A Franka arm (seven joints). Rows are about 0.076 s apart.
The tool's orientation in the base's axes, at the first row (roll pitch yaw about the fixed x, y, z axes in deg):
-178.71, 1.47, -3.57
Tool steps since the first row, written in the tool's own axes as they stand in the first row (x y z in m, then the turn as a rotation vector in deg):
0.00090, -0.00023, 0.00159, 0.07, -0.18, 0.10
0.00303, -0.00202, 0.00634, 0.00, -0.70, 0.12
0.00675, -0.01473, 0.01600, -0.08, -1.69, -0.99
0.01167, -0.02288, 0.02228, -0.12, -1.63, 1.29
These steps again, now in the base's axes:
0.00087, 0.00021, -0.00161, 0.08, 0.18, -0.10
0.00300, 0.00198, -0.00637, 0.04, 0.70, -0.10
0.00727, 0.01466, -0.01583, 0.05, 1.67, 1.03
0.01254, 0.02264, -0.02205, -0.05, 1.66, -1.25

